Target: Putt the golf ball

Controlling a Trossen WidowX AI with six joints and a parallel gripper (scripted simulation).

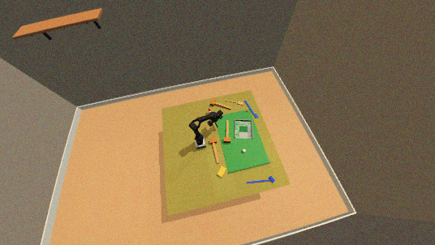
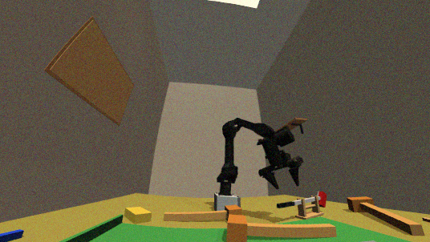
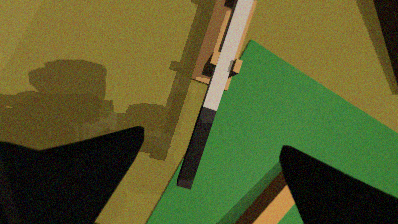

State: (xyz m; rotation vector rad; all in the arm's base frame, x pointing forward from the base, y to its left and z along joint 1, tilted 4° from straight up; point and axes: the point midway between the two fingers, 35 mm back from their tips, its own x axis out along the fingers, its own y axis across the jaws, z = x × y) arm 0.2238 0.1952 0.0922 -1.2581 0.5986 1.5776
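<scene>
The red putter is 20 mm behind my gripper tip, 90 mm to the left of it and 60 mm below it. Round my gripper tip: white golf ball: 250 mm ahead, 400 mm to the right, 100 mm below; yellow block: 50 mm behind, 570 mm to the right, 110 mm below; green mat: 260 mm ahead, 230 mm to the right, 120 mm below.
</scene>
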